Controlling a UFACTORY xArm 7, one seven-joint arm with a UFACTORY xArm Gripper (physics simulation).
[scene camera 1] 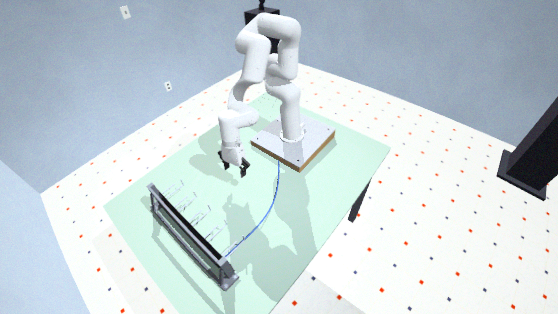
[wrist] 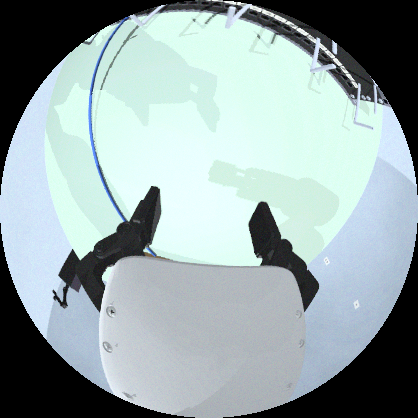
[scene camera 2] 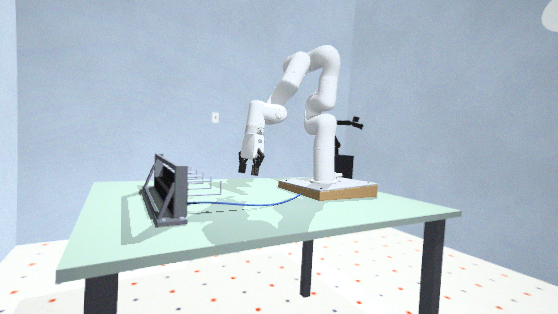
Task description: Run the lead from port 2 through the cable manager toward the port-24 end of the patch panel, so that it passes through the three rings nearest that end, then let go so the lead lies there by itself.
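Observation:
The blue lead [scene camera 1: 274, 200] [scene camera 2: 250, 204] [wrist: 91, 115] leaves the patch panel [scene camera 1: 187, 222] [scene camera 2: 181, 192] [wrist: 342, 60] near its front end in scene camera 1 and curves across the table toward the robot's base. Open wire rings stick out from the panel's face; the ring at the lead's end [scene camera 2: 221, 188] and the far-end ring [wrist: 357, 105] show. The lead does not run along the row to the far rings. My gripper [scene camera 1: 235, 170] [scene camera 2: 248, 172] [wrist: 208, 205] is open and empty, high above the table, between panel and base. In the wrist view the lead passes behind the left finger.
The robot's base plate [scene camera 1: 265, 143] [scene camera 2: 345, 191] stands at the back of the green table [scene camera 1: 350, 155] [scene camera 2: 390, 212]. The lead's robot-side end is hidden at the plate. The panel's angled feet stand on the table. A black stand [scene camera 2: 344, 165] is behind the robot.

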